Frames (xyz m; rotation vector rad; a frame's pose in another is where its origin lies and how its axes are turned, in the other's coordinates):
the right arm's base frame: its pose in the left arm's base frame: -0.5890 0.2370 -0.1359 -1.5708 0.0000 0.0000
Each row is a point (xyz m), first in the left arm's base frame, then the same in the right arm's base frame.
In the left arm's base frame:
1: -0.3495 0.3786 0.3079
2: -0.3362 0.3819 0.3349
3: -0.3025 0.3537 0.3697
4: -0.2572 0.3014 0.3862
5: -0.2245 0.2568 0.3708
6: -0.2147 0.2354 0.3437
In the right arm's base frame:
1: 0.2395 -0.4438 0.1416
2: 0.2528 -0.4708 0.1449
3: 0.2865 -0.5056 0.1167
4: 0.3318 -0.5221 0.0644
5: 0.3645 -0.5067 0.0198
6: 0.3743 -0.4796 -0.0016

